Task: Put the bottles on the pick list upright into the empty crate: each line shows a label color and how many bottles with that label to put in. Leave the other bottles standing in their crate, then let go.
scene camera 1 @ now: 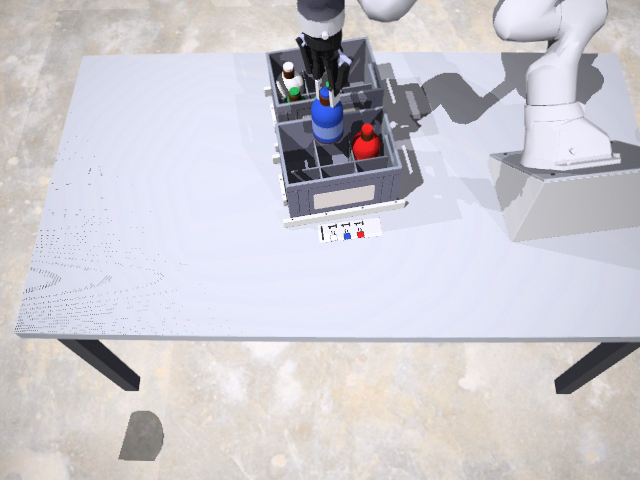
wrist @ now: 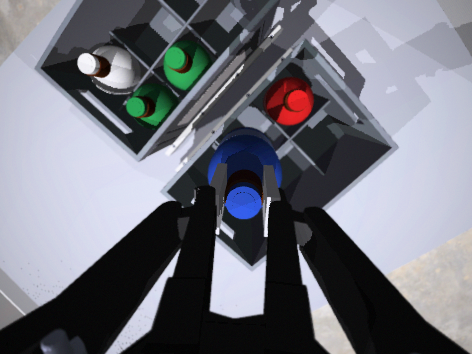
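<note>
My gripper (scene camera 1: 326, 95) (wrist: 244, 179) is shut on the neck of the blue bottle (scene camera 1: 327, 121) (wrist: 245, 152), which hangs upright over the back middle of the near crate (scene camera 1: 305, 200) (wrist: 360, 156). Its lower end looks just above or at the compartment tops. The red bottle (scene camera 1: 366, 147) (wrist: 280, 104) stands in the near crate's back right compartment. The far crate (scene camera 1: 373, 67) (wrist: 90, 114) holds a white bottle (scene camera 1: 292, 83) (wrist: 121, 69) and two green bottles, one (scene camera 1: 294, 93) (wrist: 155, 104) beside the white one, the other (wrist: 194, 66) mostly hidden in the scene view.
The pick list (scene camera 1: 375, 227) lies in front of the near crate, with white, blue and red squares, each seemingly marked 1. White rails (scene camera 1: 343, 212) edge the crates on the table (scene camera 1: 206, 289). The robot's base block (scene camera 1: 563, 206) stands at the right.
</note>
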